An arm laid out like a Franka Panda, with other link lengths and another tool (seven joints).
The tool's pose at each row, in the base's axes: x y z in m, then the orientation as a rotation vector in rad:
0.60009 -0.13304 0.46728 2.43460 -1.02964 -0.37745
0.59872 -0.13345 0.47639 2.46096 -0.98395 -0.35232
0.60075 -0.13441 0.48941 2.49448 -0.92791 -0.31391
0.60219 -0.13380 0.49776 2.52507 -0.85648 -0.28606
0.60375 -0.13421 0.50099 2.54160 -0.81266 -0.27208
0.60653 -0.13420 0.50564 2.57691 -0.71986 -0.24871
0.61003 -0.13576 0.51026 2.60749 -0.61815 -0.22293
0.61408 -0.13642 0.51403 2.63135 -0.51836 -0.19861
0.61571 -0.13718 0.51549 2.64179 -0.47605 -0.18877
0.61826 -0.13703 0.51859 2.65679 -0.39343 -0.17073
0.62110 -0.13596 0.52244 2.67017 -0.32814 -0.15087
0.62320 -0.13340 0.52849 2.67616 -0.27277 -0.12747
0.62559 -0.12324 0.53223 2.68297 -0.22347 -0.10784
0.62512 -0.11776 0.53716 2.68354 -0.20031 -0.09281
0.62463 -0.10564 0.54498 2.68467 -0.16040 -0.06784
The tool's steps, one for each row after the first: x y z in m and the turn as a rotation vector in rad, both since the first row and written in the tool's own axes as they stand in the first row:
-0.00126 0.00578 -0.00707 0.00942 0.02549 -0.03281
-0.00007 0.01188 -0.01873 0.02469 0.06107 -0.07222
-0.00011 0.01496 -0.02665 0.03167 0.09365 -0.12209
0.00103 0.01595 -0.02993 0.03432 0.11162 -0.15258
0.00260 0.01668 -0.03506 0.04116 0.14442 -0.21868
0.00580 0.01792 -0.03999 0.04474 0.18102 -0.28888
0.00879 0.01783 -0.04469 0.04575 0.21652 -0.35657
0.01035 0.01807 -0.04638 0.04732 0.23077 -0.38562
0.01176 0.01805 -0.05014 0.04681 0.25862 -0.44127
0.01265 0.01769 -0.05495 0.05059 0.28335 -0.48503
0.01180 0.01799 -0.06179 0.05149 0.30990 -0.51980
0.00577 0.01230 -0.06914 0.05424 0.33196 -0.55153
0.00111 0.01179 -0.07485 0.05482 0.34694 -0.56487
-0.00859 0.00873 -0.08509 0.05624 0.37193 -0.58816

